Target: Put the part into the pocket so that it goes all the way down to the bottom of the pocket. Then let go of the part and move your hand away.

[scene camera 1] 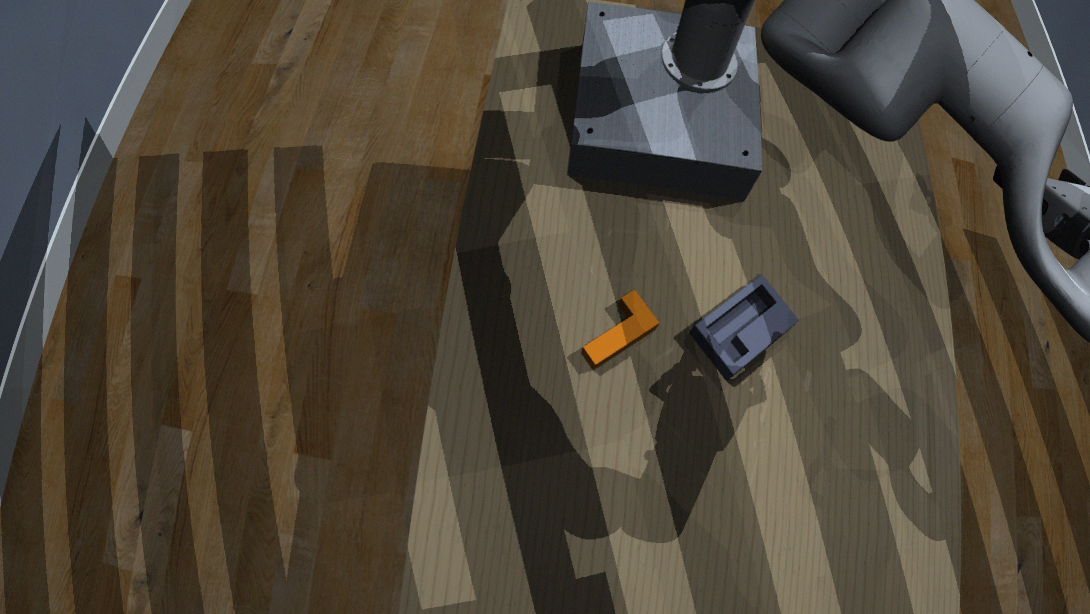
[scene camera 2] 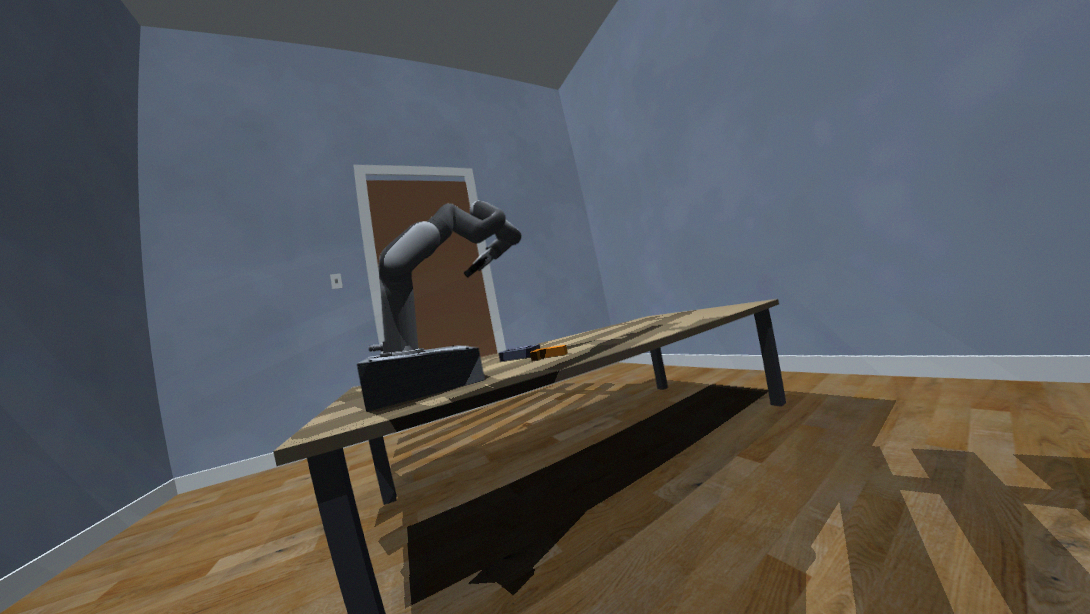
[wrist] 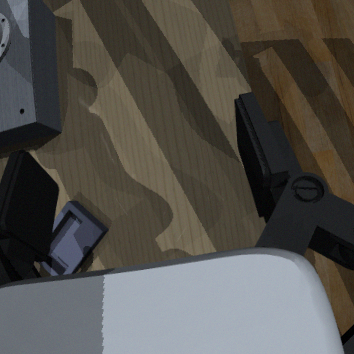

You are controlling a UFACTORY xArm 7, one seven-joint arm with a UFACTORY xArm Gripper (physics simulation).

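Places are measured from the arm's base along level axes (x ahead, y left, z up), in centimetres.
Pixels of known places: gripper, fingertip midpoint: (scene camera 2: 468, 273) (wrist: 132, 144); arm's base, link origin: (scene camera 1: 699, 61) (scene camera 2: 402, 353).
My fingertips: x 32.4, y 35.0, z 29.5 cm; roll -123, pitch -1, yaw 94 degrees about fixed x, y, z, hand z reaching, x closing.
Note:
For each thing: its middle in the pictures, then the offset to it from my fingertips. Level surfaces: height alone.
- orange L-shaped part, body centre: (scene camera 1: 614, 329) (scene camera 2: 549, 352) dx +11.9, dy -43.8, dz -39.0 cm
- blue-grey block with the L-shaped pocket, body centre: (scene camera 1: 745, 326) (wrist: 68, 241) (scene camera 2: 520, 352) dx +8.7, dy -24.6, dz -38.7 cm
- wooden table, surface height: dz -40.5 cm
The orange L-shaped part (scene camera 1: 623, 333) (scene camera 2: 550, 351) lies flat on the table, apart from the blue-grey block with the L-shaped pocket (scene camera 1: 743, 327) (scene camera 2: 518, 352) (wrist: 80, 239). In the scene camera 1 view the part is to the left of the block, and the pocket faces up and is empty. The part does not show in the wrist view. My gripper (scene camera 2: 469, 270) (wrist: 132, 144) is open and empty, high above the table. In the wrist view the block is low at the left, partly behind the left finger. In the scene camera 1 view the gripper is partly cut off at the right edge.
The arm's square grey base (scene camera 1: 663, 114) (scene camera 2: 419, 377) (wrist: 20, 100) stands on the wooden table (scene camera 1: 488, 549) (scene camera 2: 686, 320), behind the part and the block in the scene camera 1 view. The arm bends out over the table's right side there. A brown door (scene camera 2: 450, 305) is in the wall beyond.

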